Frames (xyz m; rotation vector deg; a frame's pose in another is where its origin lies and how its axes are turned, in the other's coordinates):
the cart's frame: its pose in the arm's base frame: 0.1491 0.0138 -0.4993 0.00 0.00 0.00
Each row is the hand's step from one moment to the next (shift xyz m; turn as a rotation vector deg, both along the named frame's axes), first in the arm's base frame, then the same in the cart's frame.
Working: the arm's base frame: its pose in the cart's frame: -0.1491 -0.0138 0.4993 0.00 0.00 0.00

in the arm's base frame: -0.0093 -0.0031 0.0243 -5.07 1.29 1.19
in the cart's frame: -0.0093 -0.0031 0.0243 -5.07 1.29 1.19
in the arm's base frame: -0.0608 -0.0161 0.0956 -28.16 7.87 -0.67
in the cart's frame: -0.0608 -0.0161 0.0956 -28.16 7.87 -0.67
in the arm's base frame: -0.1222 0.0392 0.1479 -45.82 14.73 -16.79
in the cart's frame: -0.1222 0.0392 0.1479 -45.82 14.73 -16.79
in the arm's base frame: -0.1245 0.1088 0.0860 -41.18 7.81 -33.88
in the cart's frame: -0.1245 0.1088 0.0860 -41.18 7.81 -33.88
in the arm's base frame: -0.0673 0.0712 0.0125 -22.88 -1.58 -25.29
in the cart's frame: -0.0673 0.0712 0.0125 -22.88 -1.58 -25.29
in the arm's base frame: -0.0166 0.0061 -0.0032 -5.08 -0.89 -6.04
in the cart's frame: -0.0166 0.0061 -0.0032 -5.08 -0.89 -6.04
